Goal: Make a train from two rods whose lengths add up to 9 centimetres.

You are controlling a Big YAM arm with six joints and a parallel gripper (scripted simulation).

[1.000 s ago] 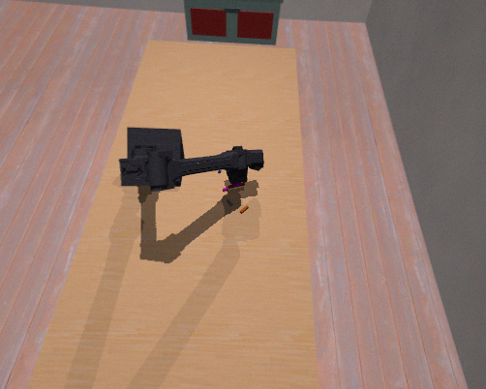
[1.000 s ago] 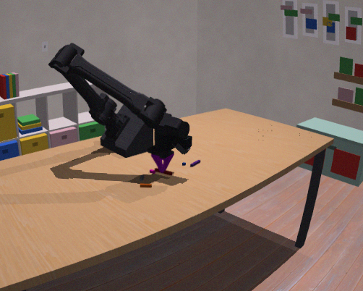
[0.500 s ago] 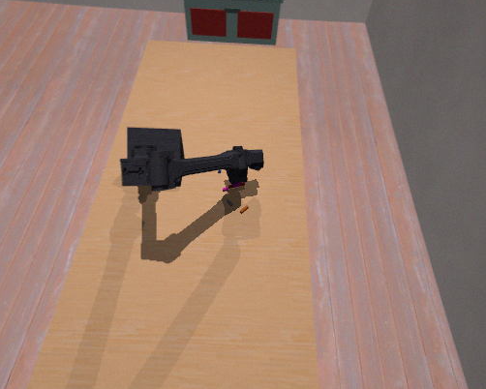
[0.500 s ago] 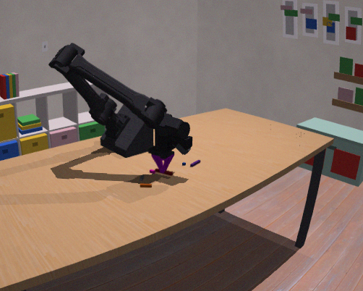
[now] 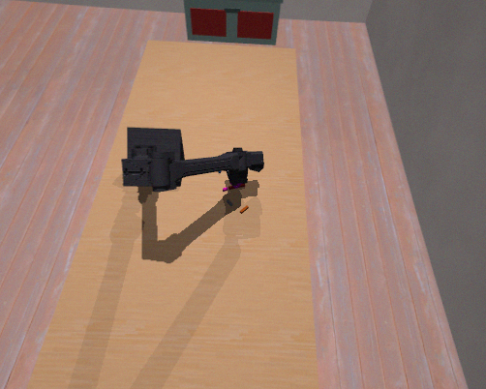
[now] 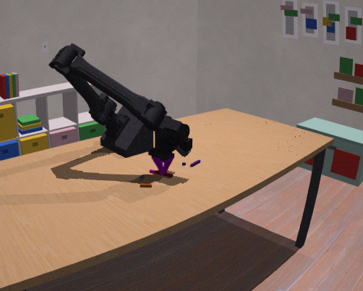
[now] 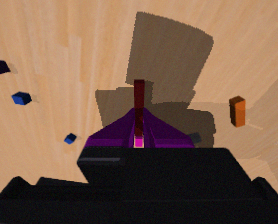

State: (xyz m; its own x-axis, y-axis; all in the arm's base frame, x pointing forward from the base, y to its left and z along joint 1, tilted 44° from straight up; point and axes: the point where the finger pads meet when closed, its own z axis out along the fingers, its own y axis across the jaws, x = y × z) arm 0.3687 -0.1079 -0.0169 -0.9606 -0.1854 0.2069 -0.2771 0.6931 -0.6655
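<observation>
The red rod is 10 mm below my hand. Also, from my hand: orange rod (110 mm to the right, 30 mm ahead, 10 mm below); magenta rod (40 mm behind, 10 mm to the right, 10 mm below); grey rod (80 mm to the right, 30 mm behind, 10 mm below).
</observation>
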